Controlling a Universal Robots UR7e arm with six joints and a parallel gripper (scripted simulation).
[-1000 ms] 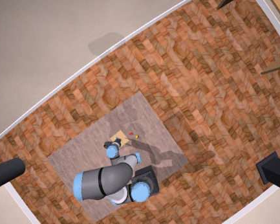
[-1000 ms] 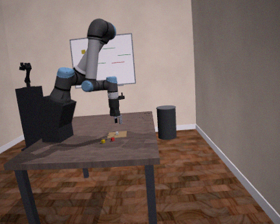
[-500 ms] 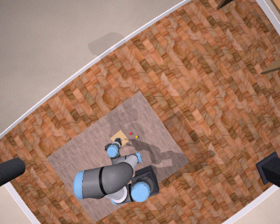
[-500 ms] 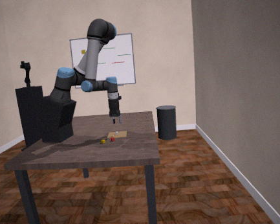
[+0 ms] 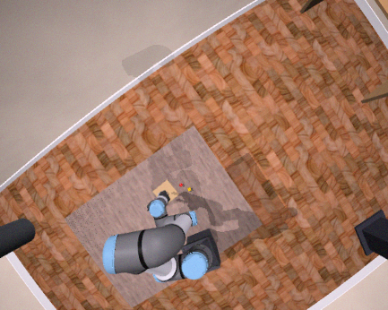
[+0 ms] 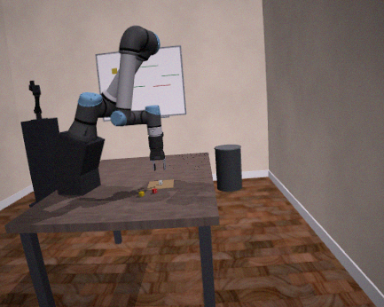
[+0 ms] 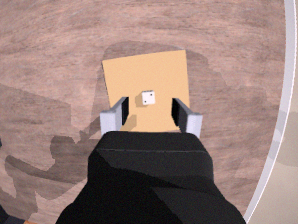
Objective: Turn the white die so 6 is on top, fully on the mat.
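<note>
The white die is 9 cm below my hand. Also, from my hand: yellow die: 6 cm behind, 17 cm to the right, 9 cm below; then red die: 13 cm to the right, 9 cm below; then tan mat: 10 cm below.
</note>
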